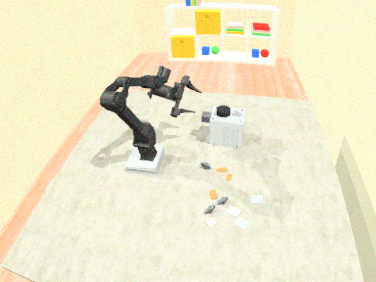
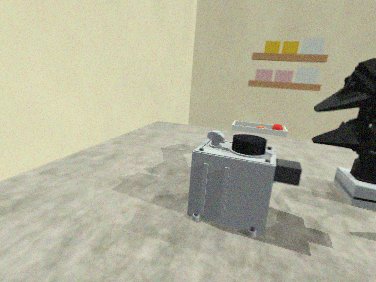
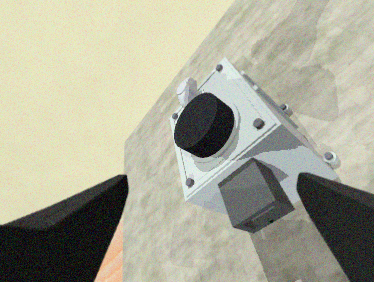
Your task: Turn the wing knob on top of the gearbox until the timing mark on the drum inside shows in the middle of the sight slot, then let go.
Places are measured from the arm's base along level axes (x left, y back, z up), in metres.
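Pixels of known places: gripper, fingertip midpoint: [image 1: 198, 102] [image 2: 313, 126] [image 3: 212, 181]; arm's base, link origin: [image 1: 148, 155] [image 2: 368, 179].
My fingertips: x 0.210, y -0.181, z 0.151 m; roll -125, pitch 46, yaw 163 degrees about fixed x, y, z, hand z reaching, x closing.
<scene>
For each thing: its top centre in the pictures, then the offset to it from my fingertips. "spot": a spot on its surface instead.
- gearbox, top centre: [image 3: 188, 116] [image 2: 250, 134] [image 1: 223, 107] dz -0.027, dx +0.019, dy -0.108 m
- small light grey wing knob, top centre: [image 3: 179, 85] [image 2: 216, 129] [image 1: 238, 109] dz -0.027, dx +0.017, dy -0.175 m
- thick black round part, surface spot: [image 3: 205, 125] [image 1: 218, 109] spot: dz -0.035, dx +0.009, dy -0.087 m
- dark block, surface spot: [image 3: 255, 192] [image 1: 204, 115] spot: dz -0.073, dx +0.011, dy -0.024 m
The gearbox [image 1: 227, 132] [image 2: 230, 192] [image 3: 242, 102] is a pale grey box standing upright. The small light grey wing knob [image 1: 238, 113] [image 2: 216, 136] [image 3: 186, 91] is on its lid, beside a thick black round part [image 1: 223, 111] [image 2: 249, 145] [image 3: 205, 125]. A dark block [image 1: 206, 116] [image 2: 288, 172] [image 3: 255, 192] sticks out of the side facing the arm. The sight slot and timing mark cannot be made out. My gripper [image 1: 197, 102] [image 2: 314, 124] [image 3: 212, 181] is wide open and empty, apart from the gearbox on its dark-block side, with the fingertips pointing towards it at about lid height or above.
Small dark grey pieces [image 1: 222, 200], orange pieces [image 1: 213, 194] and white squares [image 1: 241, 223] lie on the mat in front of the gearbox. A white tray [image 2: 255, 131] with a red ball [image 2: 277, 127] is behind it. A white shelf unit [image 1: 240, 7] stands at the back.
</scene>
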